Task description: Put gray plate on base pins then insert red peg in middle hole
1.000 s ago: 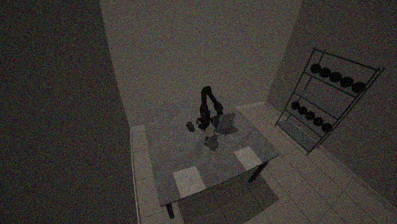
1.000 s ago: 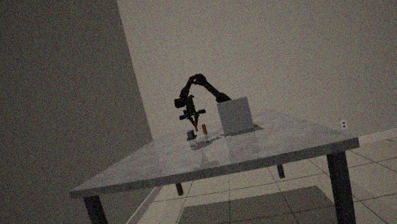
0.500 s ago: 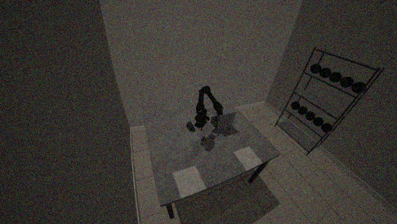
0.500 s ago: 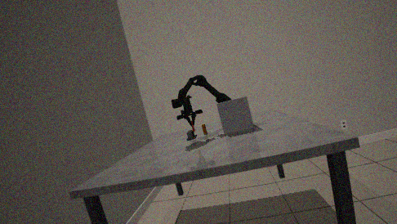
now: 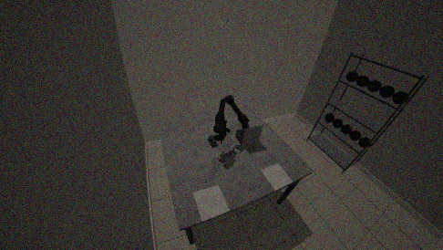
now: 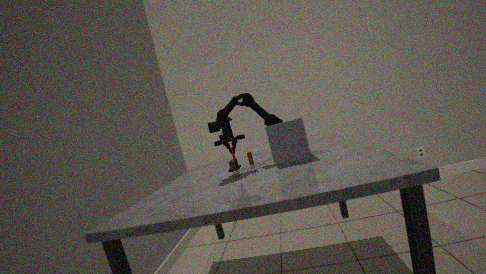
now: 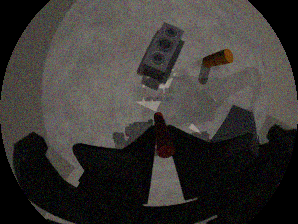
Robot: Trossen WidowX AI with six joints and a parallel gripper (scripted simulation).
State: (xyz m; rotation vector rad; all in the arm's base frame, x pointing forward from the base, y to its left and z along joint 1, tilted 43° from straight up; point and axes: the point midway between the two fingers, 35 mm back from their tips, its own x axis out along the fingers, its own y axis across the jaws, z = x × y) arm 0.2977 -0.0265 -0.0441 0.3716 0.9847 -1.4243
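Now: the gray plate 12 cm to the right of my gripper tip, 7 cm below it and 3 cm ahead of it. Round my gripper tip: red peg (right at my gripper tip); small orange piece (16 cm to the right, 9 cm behind, 8 cm below).
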